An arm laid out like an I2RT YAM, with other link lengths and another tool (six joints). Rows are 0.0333 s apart.
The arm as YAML. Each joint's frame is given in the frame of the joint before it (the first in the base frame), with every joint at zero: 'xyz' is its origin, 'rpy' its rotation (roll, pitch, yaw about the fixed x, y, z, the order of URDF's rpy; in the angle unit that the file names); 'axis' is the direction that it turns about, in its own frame. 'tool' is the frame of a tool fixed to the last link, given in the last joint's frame.
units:
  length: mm
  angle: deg
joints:
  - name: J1
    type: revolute
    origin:
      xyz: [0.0, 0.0, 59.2]
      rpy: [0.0, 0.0, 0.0]
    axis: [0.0, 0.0, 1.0]
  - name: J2
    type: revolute
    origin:
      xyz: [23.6, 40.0, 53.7]
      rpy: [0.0, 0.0, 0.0]
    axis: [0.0, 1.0, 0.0]
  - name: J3
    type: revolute
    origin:
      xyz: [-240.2, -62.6, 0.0]
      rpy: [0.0, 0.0, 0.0]
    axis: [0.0, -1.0, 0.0]
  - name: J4
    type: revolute
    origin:
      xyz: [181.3, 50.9, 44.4]
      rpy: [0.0, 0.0, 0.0]
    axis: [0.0, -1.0, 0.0]
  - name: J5
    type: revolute
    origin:
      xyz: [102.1, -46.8, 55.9]
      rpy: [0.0, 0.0, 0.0]
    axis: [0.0, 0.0, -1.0]
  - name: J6
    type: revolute
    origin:
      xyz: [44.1, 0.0, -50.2]
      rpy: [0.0, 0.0, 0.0]
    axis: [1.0, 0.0, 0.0]
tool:
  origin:
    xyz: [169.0, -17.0, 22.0]
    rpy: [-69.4, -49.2, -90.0]
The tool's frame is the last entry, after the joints.
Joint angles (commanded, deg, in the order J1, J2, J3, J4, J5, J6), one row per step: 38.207 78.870 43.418 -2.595 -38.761 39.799; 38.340 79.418 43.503 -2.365 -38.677 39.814; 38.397 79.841 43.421 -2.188 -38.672 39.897; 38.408 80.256 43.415 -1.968 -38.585 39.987; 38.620 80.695 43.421 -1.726 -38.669 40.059; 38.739 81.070 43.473 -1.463 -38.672 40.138; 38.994 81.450 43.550 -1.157 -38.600 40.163; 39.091 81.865 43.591 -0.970 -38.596 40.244; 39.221 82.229 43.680 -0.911 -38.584 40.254; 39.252 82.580 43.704 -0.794 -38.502 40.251; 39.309 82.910 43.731 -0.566 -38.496 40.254
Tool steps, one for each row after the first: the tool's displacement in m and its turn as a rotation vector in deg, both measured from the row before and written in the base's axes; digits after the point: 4 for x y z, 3 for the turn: 0.0003 0.0011 -0.0020 -0.184 0.164 0.060; -0.0002 0.0003 -0.0026 -0.198 0.327 0.013; 0.0007 0.0003 -0.0019 -0.159 0.202 -0.101; -0.0009 0.0014 -0.0017 -0.071 0.245 0.242; 0.0001 0.0011 -0.0010 -0.029 0.116 0.082; -0.0003 0.0017 -0.0007 -0.031 -0.009 0.187; 0.0000 0.0008 -0.0016 -0.113 0.214 0.054; -0.0003 0.0008 -0.0015 -0.142 0.171 0.116; 0.0004 0.0002 -0.0017 -0.174 0.127 -0.031; 0.0003 0.0007 -0.0010 -0.050 0.058 0.051
